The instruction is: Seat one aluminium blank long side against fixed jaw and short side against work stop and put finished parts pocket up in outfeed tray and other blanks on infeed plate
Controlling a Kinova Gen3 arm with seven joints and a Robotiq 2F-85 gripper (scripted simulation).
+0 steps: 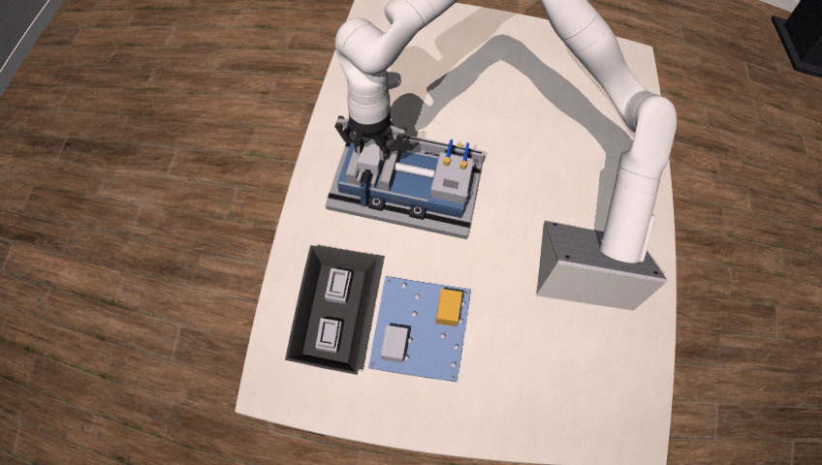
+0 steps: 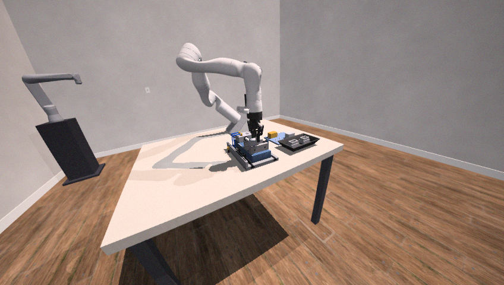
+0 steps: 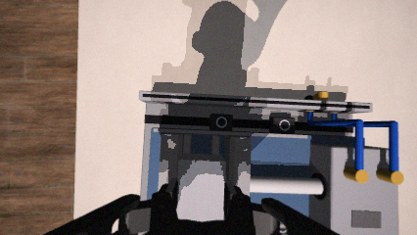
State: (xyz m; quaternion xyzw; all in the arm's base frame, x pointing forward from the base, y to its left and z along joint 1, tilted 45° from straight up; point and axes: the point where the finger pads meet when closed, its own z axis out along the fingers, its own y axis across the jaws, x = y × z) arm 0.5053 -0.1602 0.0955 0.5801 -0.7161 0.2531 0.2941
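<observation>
My gripper is now 90 mm past the white rod, 10 mm to the right of it and 40 mm above it. The rest, counted from my hand: hose block: 160 mm behind, 30 mm to the left, 40 mm below; blue vise: 70 mm behind, 10 mm to the left, 80 mm below; brass blank: 170 mm behind, 280 mm to the left, 90 mm below.
</observation>
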